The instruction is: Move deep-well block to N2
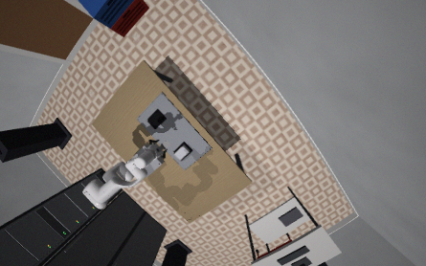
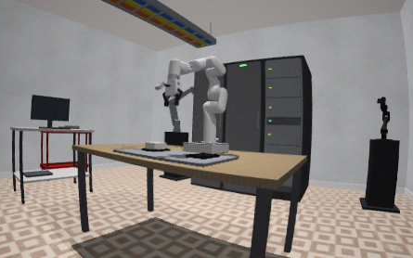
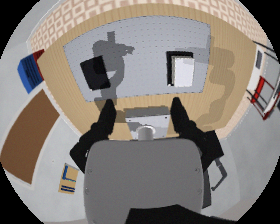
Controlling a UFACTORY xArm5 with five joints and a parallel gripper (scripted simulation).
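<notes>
My hand is 40 mm past the deep-well block, 160 mm to the left of it and 260 mm above it.
</notes>
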